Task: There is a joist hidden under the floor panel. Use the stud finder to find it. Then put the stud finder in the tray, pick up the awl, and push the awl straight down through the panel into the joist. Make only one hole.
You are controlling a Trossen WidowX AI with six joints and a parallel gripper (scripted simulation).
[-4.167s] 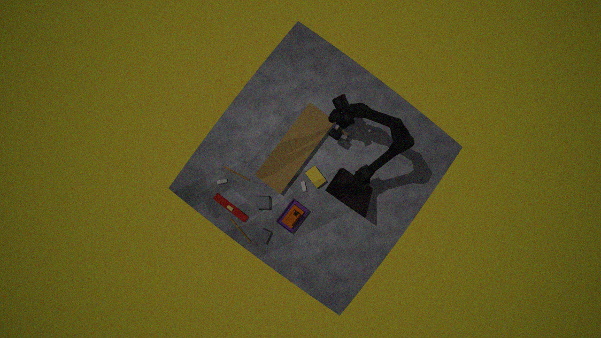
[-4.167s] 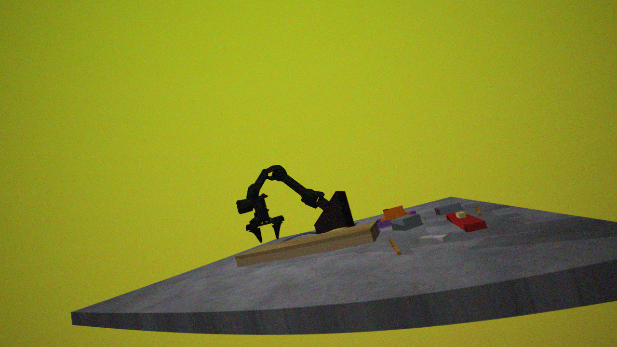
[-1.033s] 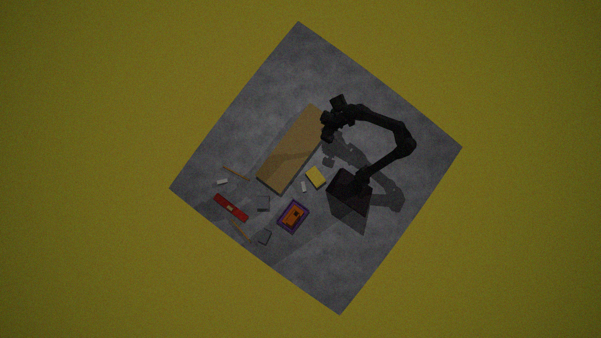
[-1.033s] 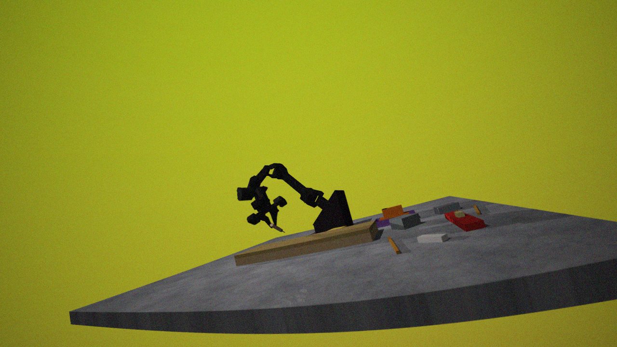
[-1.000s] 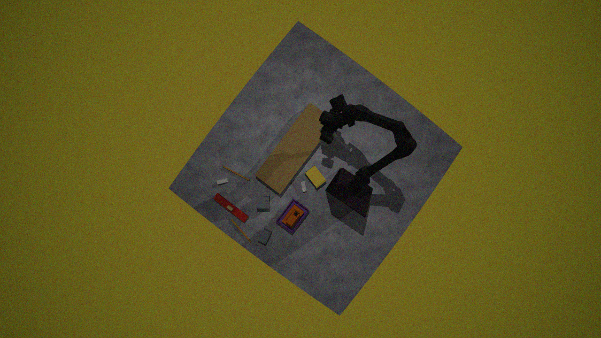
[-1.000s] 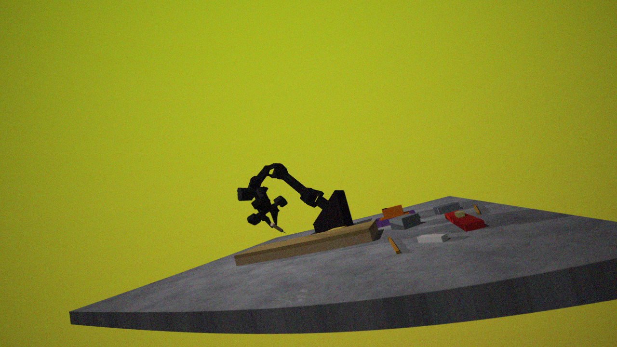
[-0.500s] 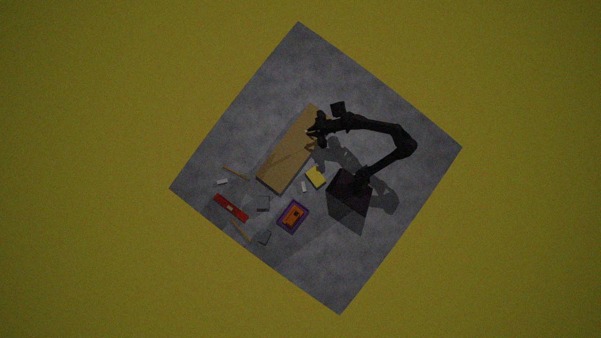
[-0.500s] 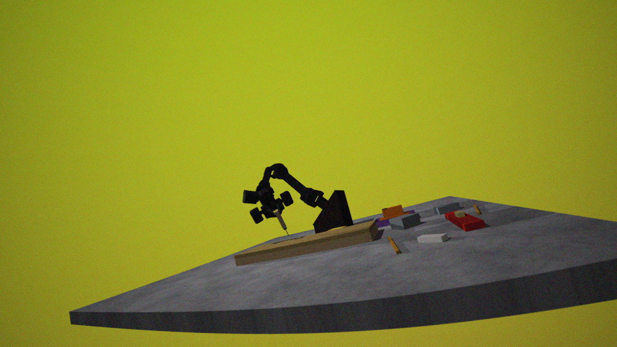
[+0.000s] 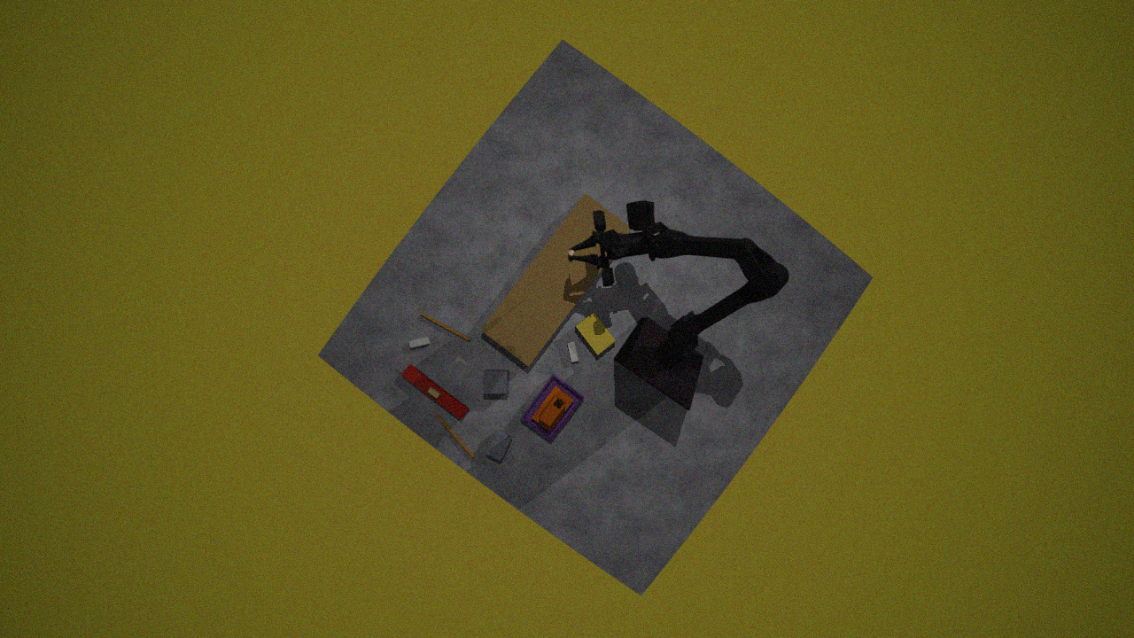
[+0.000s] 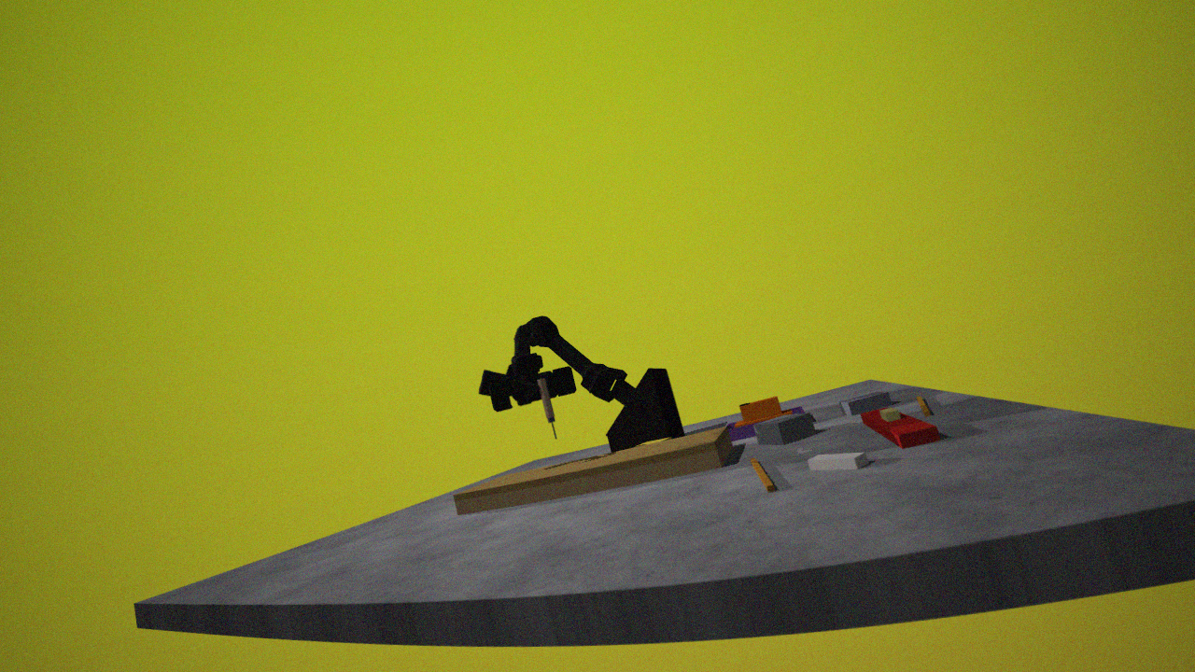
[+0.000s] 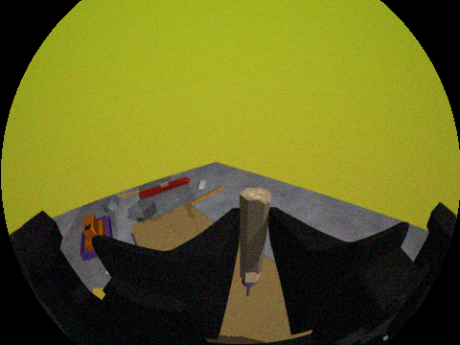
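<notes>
Right now the awl is 6 cm below my gripper tip. The rest, counted from my gripper tip: yellow block 20 cm behind, 19 cm below, 10 cm to the left; then purple tray 36 cm to the left, 26 cm behind, 19 cm below; then orange stud finder 34 cm to the left, 26 cm behind, 16 cm below.
</notes>
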